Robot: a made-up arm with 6 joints.
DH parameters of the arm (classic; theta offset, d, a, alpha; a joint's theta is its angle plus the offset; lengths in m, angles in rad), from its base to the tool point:
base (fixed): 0 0.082 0 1.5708
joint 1: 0 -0.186 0.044 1.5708
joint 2: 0 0.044 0.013 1.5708
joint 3: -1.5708 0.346 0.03 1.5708
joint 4: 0 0.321 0.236 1.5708
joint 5: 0 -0.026 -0.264 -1.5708
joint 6: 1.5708 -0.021 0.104 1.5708
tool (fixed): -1.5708 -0.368 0 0
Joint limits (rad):
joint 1: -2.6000..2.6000
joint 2: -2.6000..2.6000
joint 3: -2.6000..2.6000
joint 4: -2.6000..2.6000
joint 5: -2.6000..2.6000
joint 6: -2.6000..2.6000
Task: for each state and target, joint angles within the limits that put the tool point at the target. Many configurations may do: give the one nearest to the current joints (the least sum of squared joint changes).
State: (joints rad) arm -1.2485 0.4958 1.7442 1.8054 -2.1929 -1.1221
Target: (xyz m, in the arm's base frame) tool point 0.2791 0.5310 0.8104
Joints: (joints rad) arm -1.1216 -0.1295 1.5396 2.2137 -2.0925 -1.0889
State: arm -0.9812 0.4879 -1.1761 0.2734 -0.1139 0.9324
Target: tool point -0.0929 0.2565 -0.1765
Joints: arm -1.1016 0.0678 -1.0422 0.2690 0.4146 0.9027
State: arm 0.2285 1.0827 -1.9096 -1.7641 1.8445 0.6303
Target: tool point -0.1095 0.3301 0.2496
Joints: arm 0.2188 1.1777 -2.1833 -1.4651 1.7870 0.4739
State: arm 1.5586 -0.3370 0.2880 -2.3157 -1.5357 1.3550
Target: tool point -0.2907 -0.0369 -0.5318
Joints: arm 1.2442 -0.5541 0.6826 -1.8237 -1.6859 1.6693
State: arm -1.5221 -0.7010 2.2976 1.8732 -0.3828 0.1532
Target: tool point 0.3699 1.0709 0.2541
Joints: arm -1.2250 -1.2561 2.5788 1.8922 -1.2260 0.3917
